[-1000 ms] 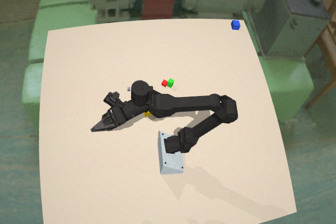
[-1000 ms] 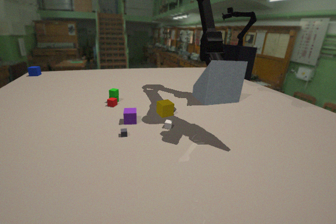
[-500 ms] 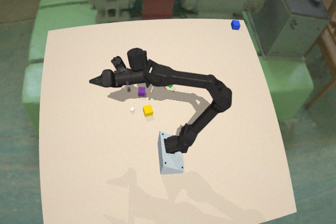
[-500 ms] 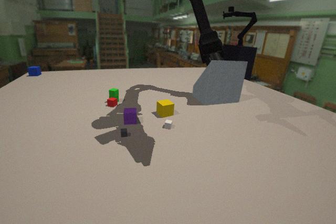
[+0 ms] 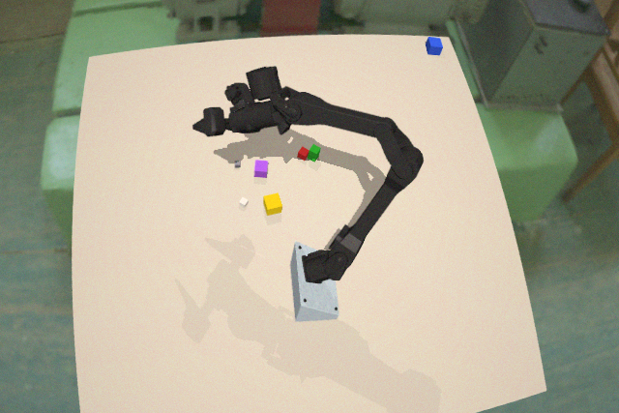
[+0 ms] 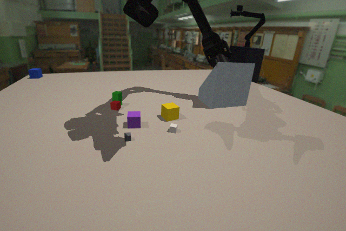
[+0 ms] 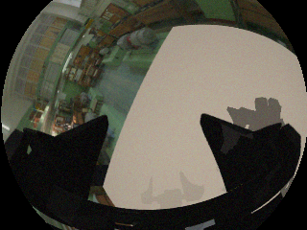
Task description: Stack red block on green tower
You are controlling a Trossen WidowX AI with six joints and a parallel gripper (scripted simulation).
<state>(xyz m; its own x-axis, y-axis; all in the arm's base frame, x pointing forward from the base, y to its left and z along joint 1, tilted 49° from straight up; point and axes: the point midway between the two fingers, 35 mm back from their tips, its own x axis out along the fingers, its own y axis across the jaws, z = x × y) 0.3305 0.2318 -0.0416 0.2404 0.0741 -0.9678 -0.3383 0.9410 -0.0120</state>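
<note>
My gripper tip is 27 cm to the left of the red block, 27 cm above it and 5 cm short of it. From my gripper tip the other things lie so: small grey cube: 27 cm below, 8 cm to the right, 4 cm ahead; then purple cube: 26 cm below, 14 cm to the right, 2 cm ahead; then small white cube: 27 cm below, 8 cm to the right, 7 cm behind.
</note>
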